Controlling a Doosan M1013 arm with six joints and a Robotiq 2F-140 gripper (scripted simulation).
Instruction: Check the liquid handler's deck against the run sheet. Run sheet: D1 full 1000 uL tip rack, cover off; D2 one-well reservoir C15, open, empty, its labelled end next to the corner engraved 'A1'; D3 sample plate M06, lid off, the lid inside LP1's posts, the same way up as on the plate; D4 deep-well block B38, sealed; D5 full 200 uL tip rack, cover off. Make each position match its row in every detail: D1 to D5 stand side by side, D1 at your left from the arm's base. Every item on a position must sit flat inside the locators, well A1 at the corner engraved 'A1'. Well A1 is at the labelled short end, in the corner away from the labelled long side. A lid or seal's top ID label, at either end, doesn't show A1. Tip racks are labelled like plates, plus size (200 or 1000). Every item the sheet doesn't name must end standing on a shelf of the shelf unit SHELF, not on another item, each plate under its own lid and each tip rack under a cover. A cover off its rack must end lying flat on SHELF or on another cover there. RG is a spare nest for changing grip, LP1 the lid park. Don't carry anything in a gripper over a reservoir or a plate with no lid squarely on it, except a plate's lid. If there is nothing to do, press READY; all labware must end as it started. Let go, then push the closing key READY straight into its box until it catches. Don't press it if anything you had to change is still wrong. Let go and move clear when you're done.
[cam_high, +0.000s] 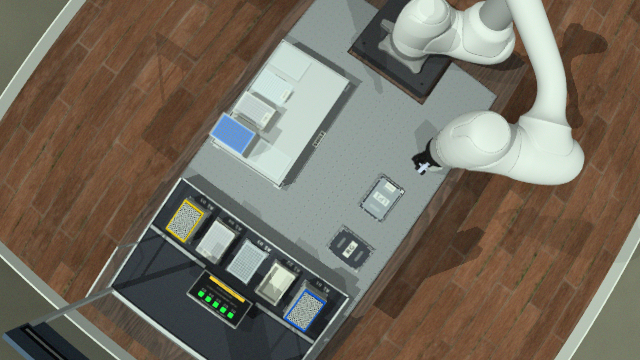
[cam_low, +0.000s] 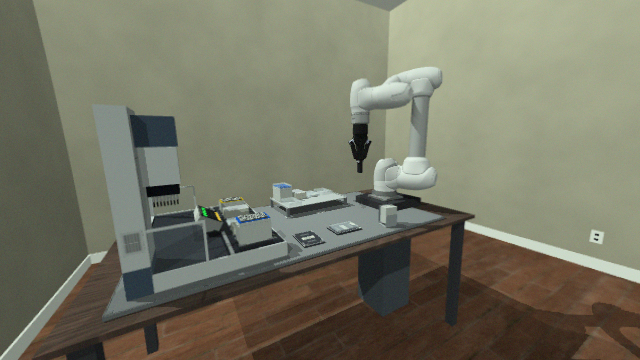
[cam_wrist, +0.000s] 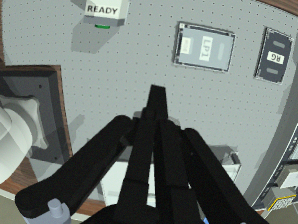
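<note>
The ready box lies 110 mm behind my hand, 80 mm to the left of it and 250 mm below it. Also, from my hand: shelf unit: 80 mm ahead, 450 mm to the right, 260 mm below; clear lid: 120 mm ahead, 20 mm to the left, 300 mm below; RG nest: 330 mm ahead, 40 mm to the left, 310 mm below.
</note>
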